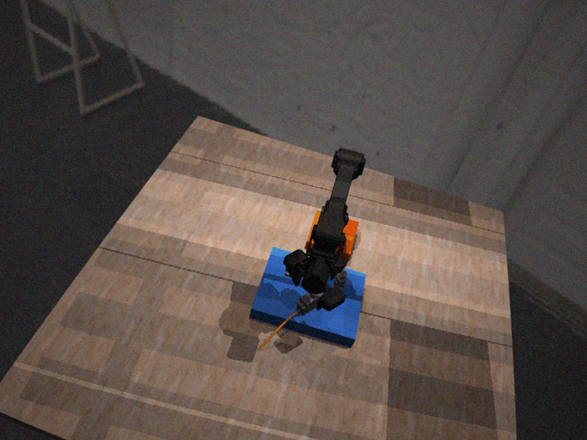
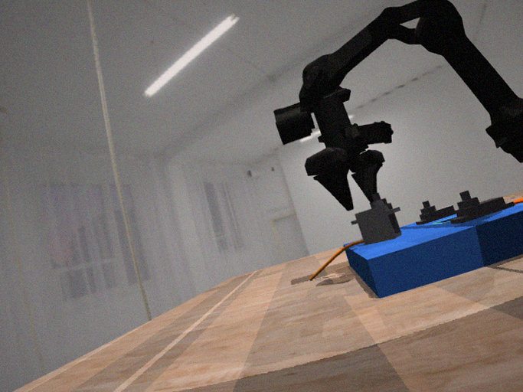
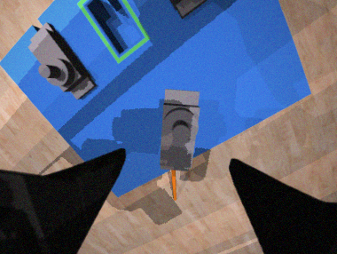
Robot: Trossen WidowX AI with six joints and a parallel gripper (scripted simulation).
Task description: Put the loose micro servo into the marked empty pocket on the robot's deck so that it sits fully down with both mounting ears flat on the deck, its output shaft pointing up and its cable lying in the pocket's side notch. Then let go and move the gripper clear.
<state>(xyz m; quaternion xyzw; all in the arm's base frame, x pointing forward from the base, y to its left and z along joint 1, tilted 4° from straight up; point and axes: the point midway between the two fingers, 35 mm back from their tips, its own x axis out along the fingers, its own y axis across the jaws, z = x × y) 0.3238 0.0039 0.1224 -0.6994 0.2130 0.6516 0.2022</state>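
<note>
Now: gripper tip 9 cm above the blue deck, 3 cm past it and 1 cm to the right of it.
</note>
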